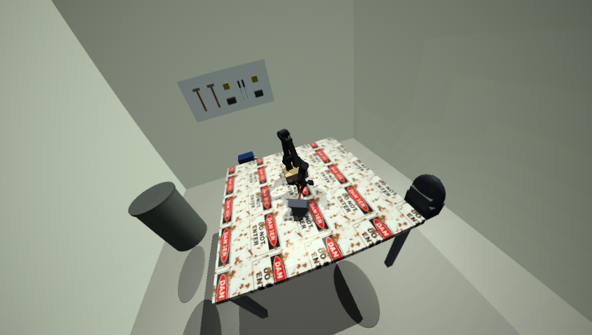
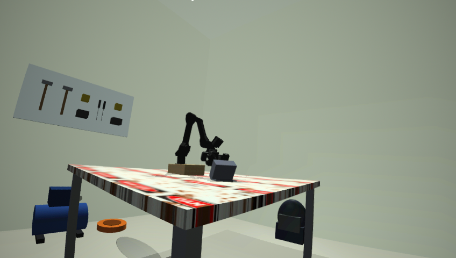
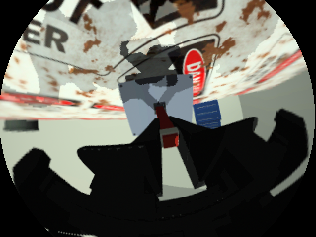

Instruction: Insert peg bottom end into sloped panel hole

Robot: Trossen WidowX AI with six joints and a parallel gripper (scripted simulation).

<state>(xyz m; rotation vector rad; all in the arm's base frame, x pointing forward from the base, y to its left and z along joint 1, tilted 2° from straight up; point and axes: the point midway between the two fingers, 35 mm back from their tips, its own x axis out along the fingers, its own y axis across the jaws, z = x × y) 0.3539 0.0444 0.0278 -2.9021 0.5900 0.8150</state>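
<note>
The grey sloped panel lies 6 cm ahead of my gripper tip, 2 cm to the right of it and 4 cm below it. Round my gripper tip: red peg: 1 cm behind, 1 cm to the left, 1 cm above.
</note>
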